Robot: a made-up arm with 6 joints. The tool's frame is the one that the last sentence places.
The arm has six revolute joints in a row. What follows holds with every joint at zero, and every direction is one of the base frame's. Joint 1 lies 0.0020 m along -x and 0.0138 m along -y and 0.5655 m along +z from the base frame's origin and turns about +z. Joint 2 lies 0.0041 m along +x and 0.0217 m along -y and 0.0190 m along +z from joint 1 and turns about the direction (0.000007, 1, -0.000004). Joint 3 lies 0.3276 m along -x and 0.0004 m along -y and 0.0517 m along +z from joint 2 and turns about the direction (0.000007, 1, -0.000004). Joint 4 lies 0.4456 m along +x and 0.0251 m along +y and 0.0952 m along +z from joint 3 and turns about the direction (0.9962, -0.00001, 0.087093). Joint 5 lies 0.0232 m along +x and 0.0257 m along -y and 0.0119 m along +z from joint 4 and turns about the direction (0.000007, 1, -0.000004). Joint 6 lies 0.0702 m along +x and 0.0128 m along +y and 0.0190 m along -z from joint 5 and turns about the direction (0.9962, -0.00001, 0.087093). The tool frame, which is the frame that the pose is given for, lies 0.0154 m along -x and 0.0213 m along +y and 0.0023 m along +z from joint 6; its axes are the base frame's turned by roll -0.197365, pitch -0.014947 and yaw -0.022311 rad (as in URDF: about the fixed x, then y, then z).
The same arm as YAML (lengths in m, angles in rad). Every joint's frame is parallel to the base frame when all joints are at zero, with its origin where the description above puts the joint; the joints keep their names.
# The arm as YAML. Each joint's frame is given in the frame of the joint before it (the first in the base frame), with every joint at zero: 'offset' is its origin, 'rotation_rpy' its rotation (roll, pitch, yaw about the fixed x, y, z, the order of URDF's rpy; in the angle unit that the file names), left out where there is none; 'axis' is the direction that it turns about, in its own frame. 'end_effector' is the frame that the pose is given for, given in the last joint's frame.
length_unit: m
angle_unit: rad
chain:
  - id: joint 1
    offset: [-0.002, -0.0138, 0.5655]
    axis: "+z"
  - id: joint 2
    offset: [0.0041, -0.0217, 0.019]
    axis: "+y"
  - id: joint 3
    offset: [-0.3276, -0.0004, 0.0517]
    axis: "+y"
  - id: joint 4
    offset: [0.4456, 0.0251, 0.0952]
    axis: [0.9962, 0.0, 0.0871]
  - id: joint 5
    offset: [0.0232, -0.0257, 0.0119]
    axis: "+y"
  - id: joint 6
    offset: [0.0702, 0.0128, -0.019]
    axis: [0.9962, 0.0, 0.0871]
end_effector:
  offset: [-0.0154, 0.0213, 0.0023]
  rotation_rpy: [-0.1974, -0.0149, -0.0223]

